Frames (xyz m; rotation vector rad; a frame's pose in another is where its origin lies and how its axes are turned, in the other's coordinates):
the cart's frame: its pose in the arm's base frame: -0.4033 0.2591 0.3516 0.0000 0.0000 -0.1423
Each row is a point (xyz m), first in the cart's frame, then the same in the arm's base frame.
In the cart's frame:
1: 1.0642 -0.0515 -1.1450
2: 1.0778 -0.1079 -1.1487
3: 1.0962 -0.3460 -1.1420
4: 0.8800 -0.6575 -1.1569
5: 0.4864 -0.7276 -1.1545
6: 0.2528 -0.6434 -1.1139
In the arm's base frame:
1: 0.6428 0.0572 -0.7934
2: 0.6483 -0.0006 -0.7971
3: 0.6328 -0.2389 -0.7904
4: 0.3746 -0.5166 -0.8053
5: -0.0250 -0.5301 -0.8029
6: -0.2443 -0.4136 -0.7623

